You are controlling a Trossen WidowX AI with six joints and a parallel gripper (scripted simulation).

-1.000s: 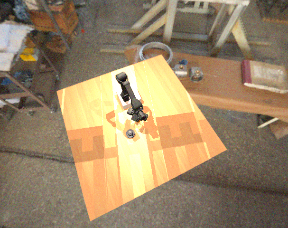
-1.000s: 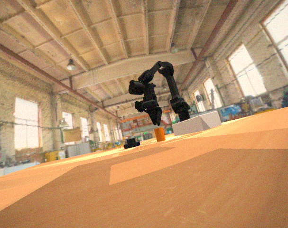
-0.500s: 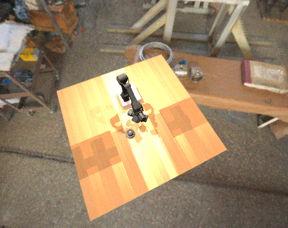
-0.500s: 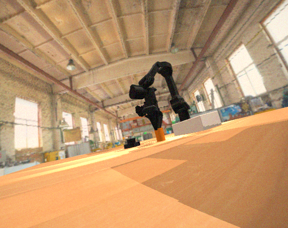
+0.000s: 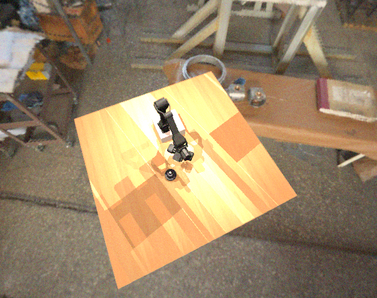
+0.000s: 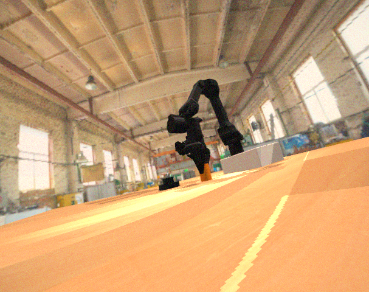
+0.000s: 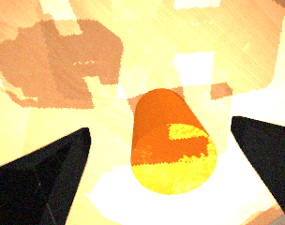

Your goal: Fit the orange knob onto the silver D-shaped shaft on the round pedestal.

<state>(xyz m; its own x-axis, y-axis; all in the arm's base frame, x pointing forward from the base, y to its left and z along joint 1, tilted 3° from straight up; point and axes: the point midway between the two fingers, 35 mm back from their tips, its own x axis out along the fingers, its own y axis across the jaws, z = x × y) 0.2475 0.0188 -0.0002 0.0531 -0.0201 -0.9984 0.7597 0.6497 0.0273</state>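
Now: the orange knob 2 cm above my gripper tip. Also, from my gripper tip: round dark pedestal (9 cm ahead, 12 cm to the right).
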